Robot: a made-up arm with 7 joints.
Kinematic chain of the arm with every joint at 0, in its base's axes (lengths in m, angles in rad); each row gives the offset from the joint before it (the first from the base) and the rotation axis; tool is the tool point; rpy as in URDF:
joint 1: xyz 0 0 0.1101 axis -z
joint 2: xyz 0 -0.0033 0.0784 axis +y
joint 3: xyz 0 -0.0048 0.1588 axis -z
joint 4: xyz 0 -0.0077 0.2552 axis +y
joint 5: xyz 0 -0.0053 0.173 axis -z
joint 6: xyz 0 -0.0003 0.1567 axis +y
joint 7: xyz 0 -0.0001 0.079 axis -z
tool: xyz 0 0 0 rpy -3.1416 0 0
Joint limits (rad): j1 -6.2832..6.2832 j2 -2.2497..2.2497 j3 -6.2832..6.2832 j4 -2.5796..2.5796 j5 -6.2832..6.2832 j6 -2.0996..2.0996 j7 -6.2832..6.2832
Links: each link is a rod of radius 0.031 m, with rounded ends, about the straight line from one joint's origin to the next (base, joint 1, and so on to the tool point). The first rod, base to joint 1, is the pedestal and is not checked.
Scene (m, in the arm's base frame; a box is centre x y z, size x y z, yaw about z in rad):
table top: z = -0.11
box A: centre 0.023 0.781 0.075 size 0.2 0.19 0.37 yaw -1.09
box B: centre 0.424 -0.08 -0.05 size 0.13 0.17 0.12 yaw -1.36
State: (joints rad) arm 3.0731 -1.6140 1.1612 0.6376 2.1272 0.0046 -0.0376
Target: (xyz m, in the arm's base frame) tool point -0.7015 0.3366 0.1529
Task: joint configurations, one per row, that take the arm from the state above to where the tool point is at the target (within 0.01 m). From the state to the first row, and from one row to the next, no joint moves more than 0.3 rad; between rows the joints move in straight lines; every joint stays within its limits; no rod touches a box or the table.
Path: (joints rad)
1: 2.9217 -1.3821 1.1646 0.6761 2.3326 -0.2081 0.1797
2: 2.7703 -1.1502 1.1681 0.7147 2.5381 -0.4207 0.3970
3: 2.4871 -1.2261 1.1912 0.7099 2.4790 -0.3548 0.3350
4: 2.2040 -1.3021 1.2143 0.7051 2.4200 -0.2889 0.2729
5: 1.9209 -1.3781 1.2374 0.7003 2.3610 -0.2230 0.2108
6: 1.6377 -1.4540 1.2605 0.6955 2.3020 -0.1571 0.1487
7: 1.3546 -1.5300 1.2836 0.6907 2.2430 -0.0912 0.0866
8: 1.0714 -1.6060 1.3068 0.6860 2.1840 -0.0253 0.0245
9: 0.7883 -1.6819 1.3299 0.6812 2.1250 0.0406 -0.0376

